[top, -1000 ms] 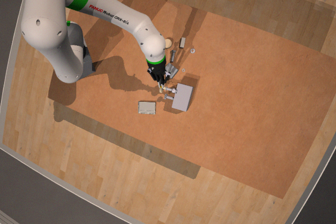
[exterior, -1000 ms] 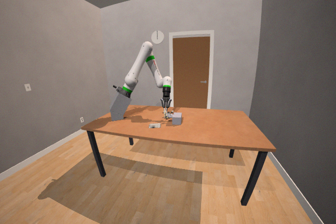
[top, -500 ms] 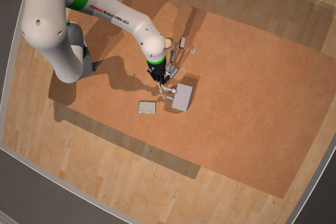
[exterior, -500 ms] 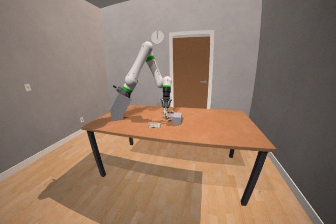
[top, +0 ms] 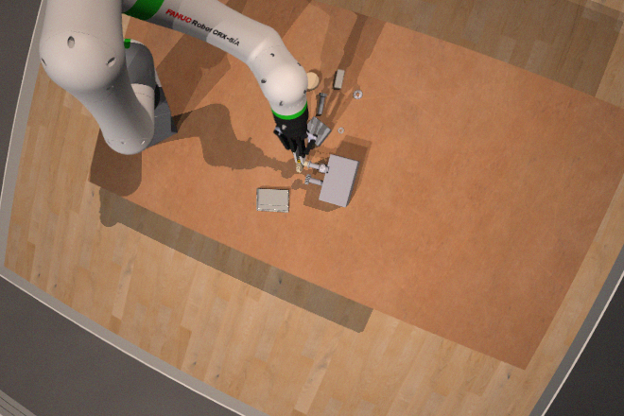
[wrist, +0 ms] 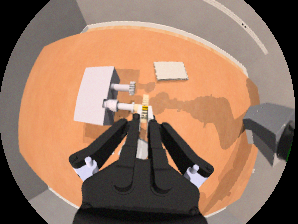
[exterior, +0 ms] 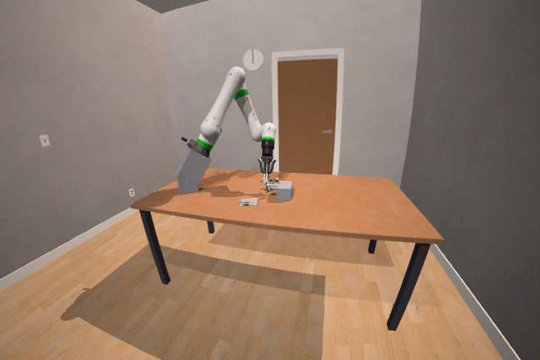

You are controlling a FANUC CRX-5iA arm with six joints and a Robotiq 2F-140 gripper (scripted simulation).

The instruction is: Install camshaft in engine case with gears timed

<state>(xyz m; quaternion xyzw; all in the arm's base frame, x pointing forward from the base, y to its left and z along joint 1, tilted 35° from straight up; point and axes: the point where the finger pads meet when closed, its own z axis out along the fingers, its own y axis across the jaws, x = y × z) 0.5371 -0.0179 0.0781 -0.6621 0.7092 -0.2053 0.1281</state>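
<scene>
Right now my hand is 7 cm to the left of the crank gear, 4 cm short of it and 4 cm above it. From my hand the other things lie so: grey block (9 cm to the left, 9 cm below); then flat grey plate (19 cm to the right, 10 cm below, 5 cm behind); then bolt (19 cm to the left, 9 cm below, 2 cm behind).
</scene>
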